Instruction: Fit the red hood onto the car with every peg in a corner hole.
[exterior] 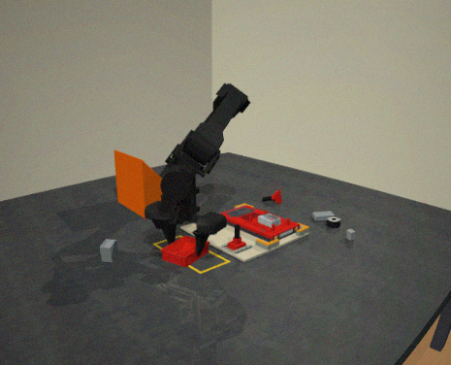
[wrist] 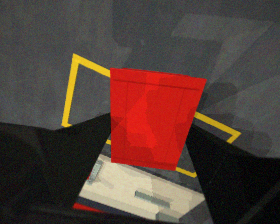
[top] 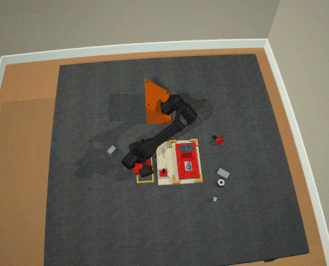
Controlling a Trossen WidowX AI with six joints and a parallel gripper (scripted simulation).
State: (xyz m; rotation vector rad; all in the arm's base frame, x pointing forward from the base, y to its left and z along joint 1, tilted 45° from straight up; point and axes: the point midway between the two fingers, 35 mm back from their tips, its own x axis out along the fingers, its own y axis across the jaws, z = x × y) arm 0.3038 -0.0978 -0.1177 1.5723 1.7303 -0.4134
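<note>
Right now the grey engine block is 240 mm to the left of my gripper tip, 40 mm ahead of it and 10 mm above it. The rest, counted from my gripper tip: red hood: right at my gripper tip.
</note>
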